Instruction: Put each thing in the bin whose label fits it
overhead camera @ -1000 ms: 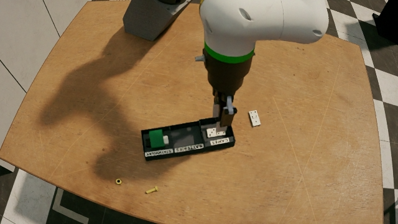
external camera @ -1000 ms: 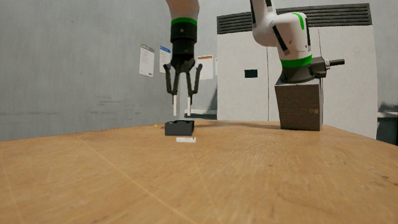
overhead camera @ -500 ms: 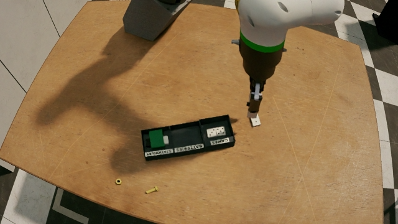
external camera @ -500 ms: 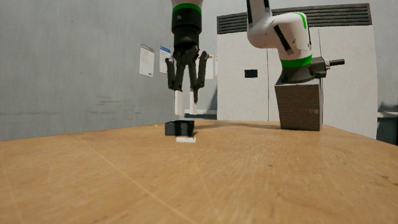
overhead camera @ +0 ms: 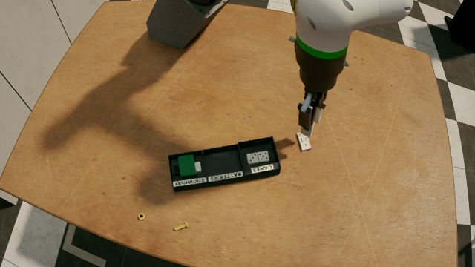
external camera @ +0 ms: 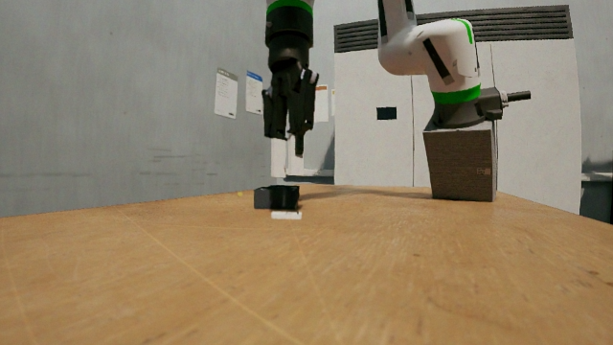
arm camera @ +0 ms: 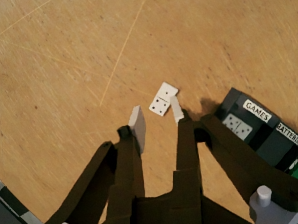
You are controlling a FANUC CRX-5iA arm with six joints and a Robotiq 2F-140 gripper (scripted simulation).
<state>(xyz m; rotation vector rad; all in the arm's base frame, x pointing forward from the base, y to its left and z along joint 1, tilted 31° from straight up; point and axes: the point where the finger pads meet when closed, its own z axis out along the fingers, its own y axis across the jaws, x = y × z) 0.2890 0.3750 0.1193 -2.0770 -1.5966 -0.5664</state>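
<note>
Now: the white die-like block 10 cm below my hand. Round my hand: yellow bolt (31 cm ahead, 20 cm to the right, 10 cm below); then flat green block (24 cm to the right, 17 cm ahead, 8 cm below); then black three-part bin tray (17 cm to the right, 13 cm ahead, 8 cm below).
</note>
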